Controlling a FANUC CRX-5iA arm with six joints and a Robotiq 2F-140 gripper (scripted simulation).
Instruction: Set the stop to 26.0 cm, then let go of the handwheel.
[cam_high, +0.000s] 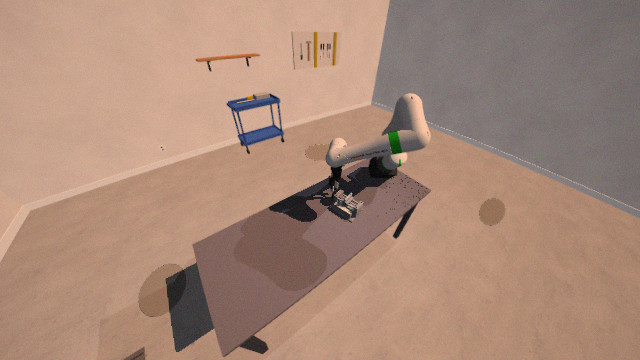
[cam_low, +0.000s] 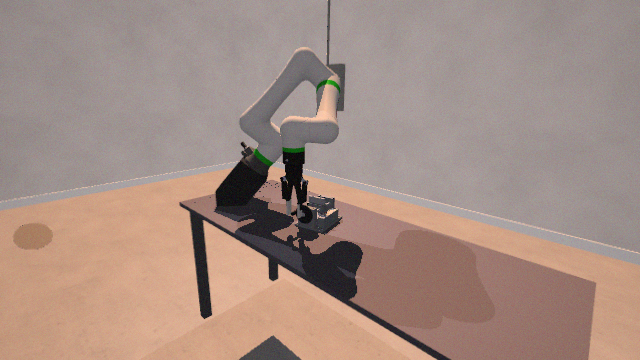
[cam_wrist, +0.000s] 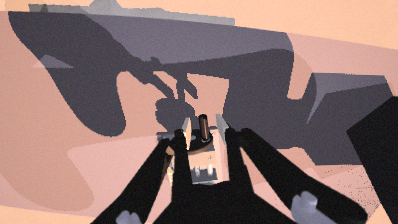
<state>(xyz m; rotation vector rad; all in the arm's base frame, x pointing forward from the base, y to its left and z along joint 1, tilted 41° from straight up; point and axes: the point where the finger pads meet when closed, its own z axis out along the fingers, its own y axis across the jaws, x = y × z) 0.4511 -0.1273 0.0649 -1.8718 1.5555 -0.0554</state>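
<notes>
My gripper is now 2 cm to the right of the handwheel and 2 cm above it. Round my hand: grey stop fixture (15 cm to the left, 1 cm below, 1 cm behind).
</notes>
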